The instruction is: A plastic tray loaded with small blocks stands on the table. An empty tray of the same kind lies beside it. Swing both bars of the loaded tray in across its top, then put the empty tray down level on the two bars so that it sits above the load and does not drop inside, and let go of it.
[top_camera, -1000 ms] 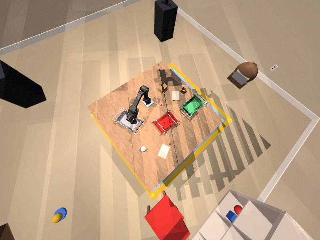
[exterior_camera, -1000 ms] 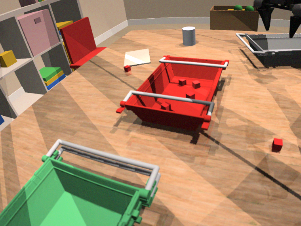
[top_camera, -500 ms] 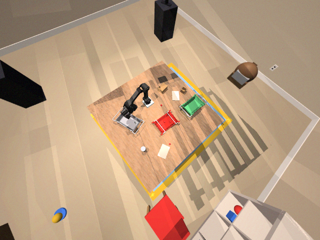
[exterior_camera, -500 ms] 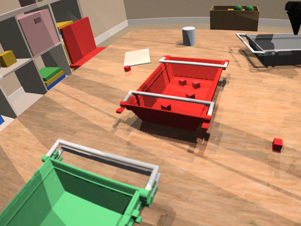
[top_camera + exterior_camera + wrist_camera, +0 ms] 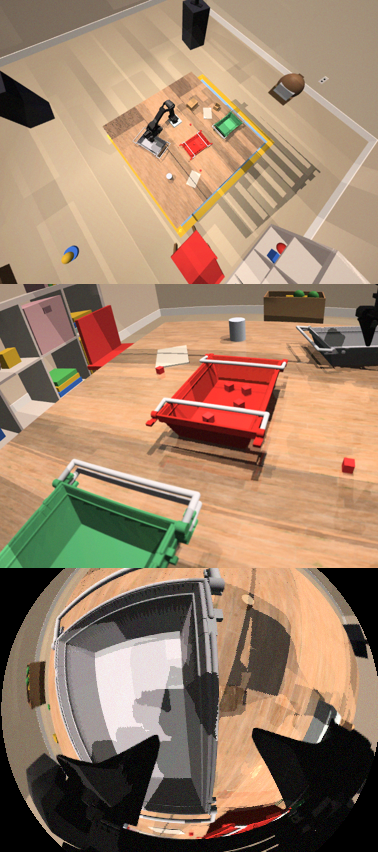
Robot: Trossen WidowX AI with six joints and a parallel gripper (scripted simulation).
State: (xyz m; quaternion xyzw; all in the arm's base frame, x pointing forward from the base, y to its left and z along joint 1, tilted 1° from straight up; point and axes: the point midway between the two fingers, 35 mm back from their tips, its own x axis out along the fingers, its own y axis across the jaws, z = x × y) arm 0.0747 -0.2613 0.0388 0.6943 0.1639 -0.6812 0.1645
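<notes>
Now: the grey tray 40 mm ahead of my gripper tip and 70 mm to the right of it. Round my gripper tip: grey cylinder 430 mm ahead, 80 mm to the right, 10 mm below.
</notes>
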